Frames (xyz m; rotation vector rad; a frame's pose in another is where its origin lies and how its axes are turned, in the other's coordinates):
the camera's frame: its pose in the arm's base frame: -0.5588 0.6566 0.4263 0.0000 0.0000 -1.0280
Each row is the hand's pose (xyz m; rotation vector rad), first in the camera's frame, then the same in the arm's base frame.
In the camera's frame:
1: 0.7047 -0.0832 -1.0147 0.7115 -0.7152 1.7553
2: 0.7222 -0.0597 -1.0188 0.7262 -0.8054 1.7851
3: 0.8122 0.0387 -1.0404 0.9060 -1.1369 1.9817
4: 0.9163 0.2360 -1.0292 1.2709 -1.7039 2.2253
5: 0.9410 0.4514 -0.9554 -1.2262 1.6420 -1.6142
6: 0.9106 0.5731 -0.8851 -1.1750 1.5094 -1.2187
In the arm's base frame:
1: -0.2660 0.0102 -0.5884 0.2387 -0.8666 0.8077
2: -0.2369 0.0074 -0.5925 0.2098 -0.9394 0.8500
3: -0.1061 -0.0189 -0.6141 0.1990 -1.2424 1.1213
4: 0.1166 -0.0061 -0.6029 0.2227 -1.7460 1.5644
5: 0.3138 0.0840 -0.5291 0.2908 -2.2696 1.9603
6: 0.4023 0.1729 -0.4588 -0.3264 2.1976 -1.8372

